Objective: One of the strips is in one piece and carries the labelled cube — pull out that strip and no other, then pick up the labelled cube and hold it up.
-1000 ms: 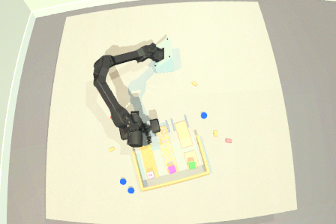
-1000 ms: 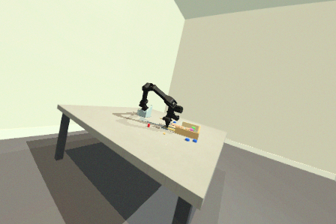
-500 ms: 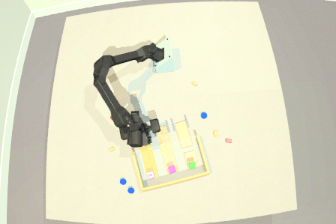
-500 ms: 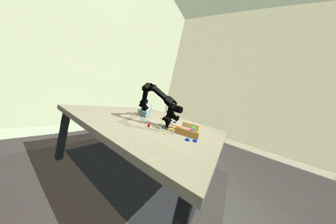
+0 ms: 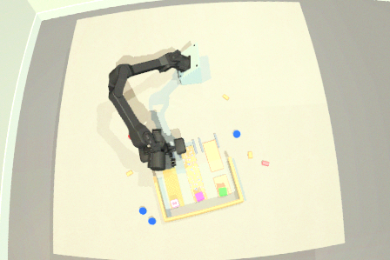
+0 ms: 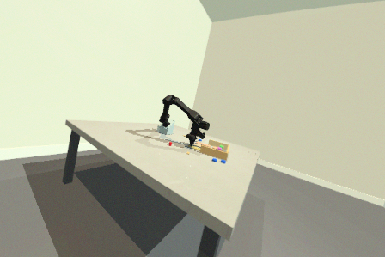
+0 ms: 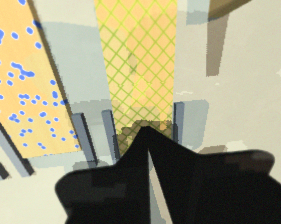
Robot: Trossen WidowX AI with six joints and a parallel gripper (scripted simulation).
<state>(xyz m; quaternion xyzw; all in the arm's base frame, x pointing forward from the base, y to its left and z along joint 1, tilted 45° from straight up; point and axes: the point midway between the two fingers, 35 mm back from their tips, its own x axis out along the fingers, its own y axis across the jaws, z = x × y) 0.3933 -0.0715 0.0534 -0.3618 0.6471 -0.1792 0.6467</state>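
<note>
Now: gripper tip 10 cm short of the cross-hatched strip and 3 cm to the right of it. Also, from my gripper tip: pink block (42 cm to the left, 4 cm ahead); then red peg (16 cm to the right, 8 cm behind, 1 cm above); then orange strip (20 cm to the left).
</note>
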